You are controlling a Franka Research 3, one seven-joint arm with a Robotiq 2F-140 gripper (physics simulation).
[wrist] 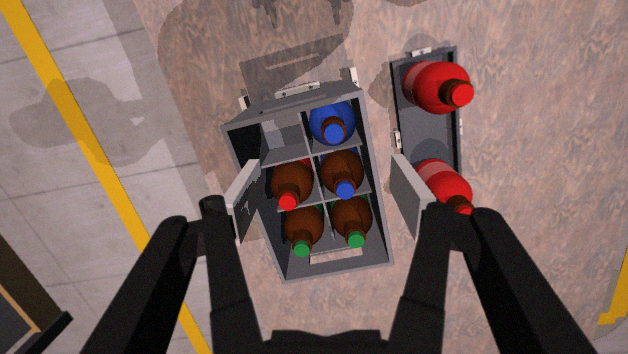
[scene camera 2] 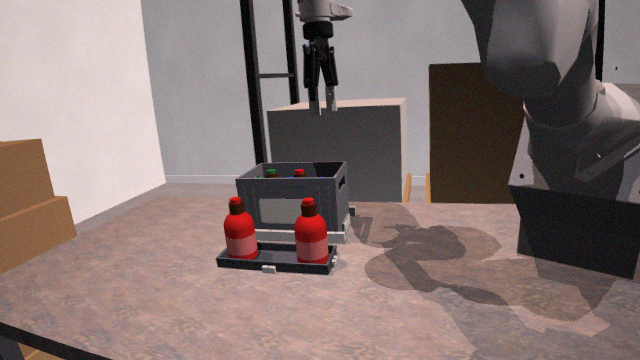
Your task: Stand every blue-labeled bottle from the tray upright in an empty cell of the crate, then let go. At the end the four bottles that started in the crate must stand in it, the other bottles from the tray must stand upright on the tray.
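Observation:
My gripper (scene camera 2: 323, 107) (wrist: 325, 173) is open and empty, high above the crate (scene camera 2: 291, 192) (wrist: 376, 200). A blue bottle (wrist: 332, 120) stands upright in the crate's upper right cell in the wrist view. Four brown bottles stand in the crate: one with a red cap (wrist: 292, 182), one with a blue cap (wrist: 342, 170), and two with green caps (wrist: 303, 225) (wrist: 351, 217). The upper left cell (wrist: 284, 134) is empty. Two red bottles stand upright on the tray (scene camera 2: 275, 257) (wrist: 425, 126), one at each end: one (scene camera 2: 311, 235) (wrist: 435, 87) and another (scene camera 2: 240, 232) (wrist: 442, 182).
The crate and tray stand close together on the table (scene camera 2: 165, 300) (wrist: 540, 200). White brackets sit around both bases. The robot's base stands at the right in the scene view. Behind the table are a large grey box (scene camera 2: 335, 150) and a brown panel (scene camera 2: 470, 135).

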